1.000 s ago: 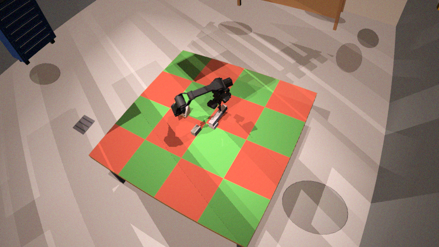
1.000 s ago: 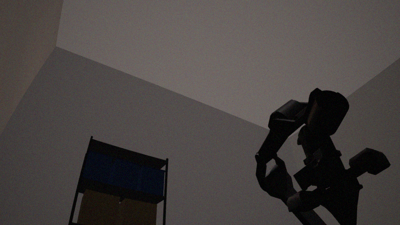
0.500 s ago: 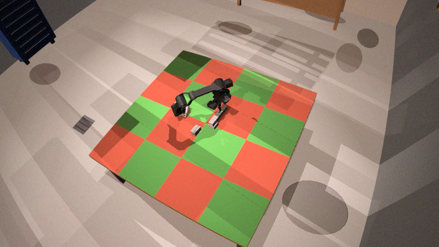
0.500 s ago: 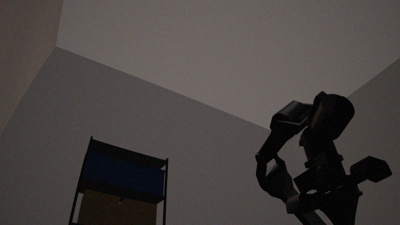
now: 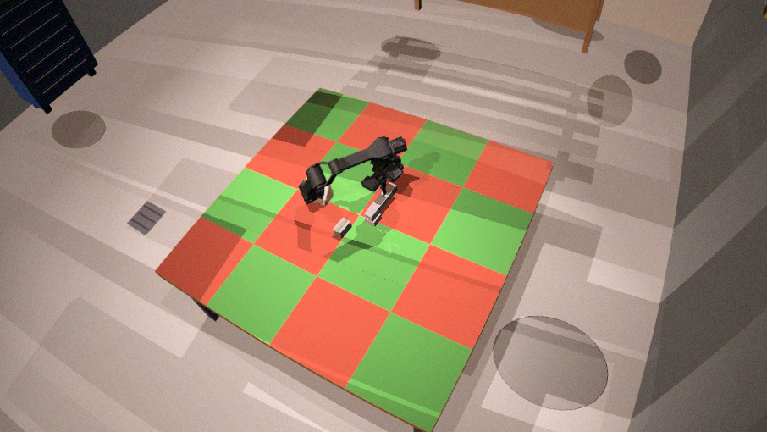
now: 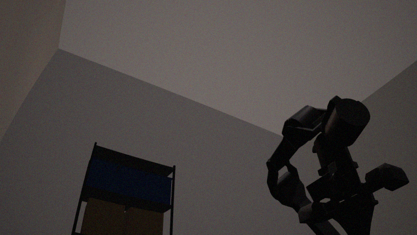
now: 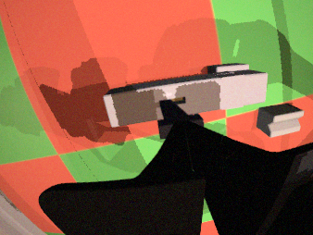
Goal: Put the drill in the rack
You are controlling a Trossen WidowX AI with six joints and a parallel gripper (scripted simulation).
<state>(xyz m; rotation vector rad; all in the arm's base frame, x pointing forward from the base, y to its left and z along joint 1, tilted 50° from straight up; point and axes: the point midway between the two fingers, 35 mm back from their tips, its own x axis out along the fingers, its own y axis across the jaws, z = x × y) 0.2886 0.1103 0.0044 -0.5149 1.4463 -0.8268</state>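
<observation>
My gripper tip is 1 cm past the drill, 5 cm to the left of it and 8 cm above it. Also, from my gripper tip: small grey block 11 cm behind, 18 cm to the right, 11 cm below.
</observation>
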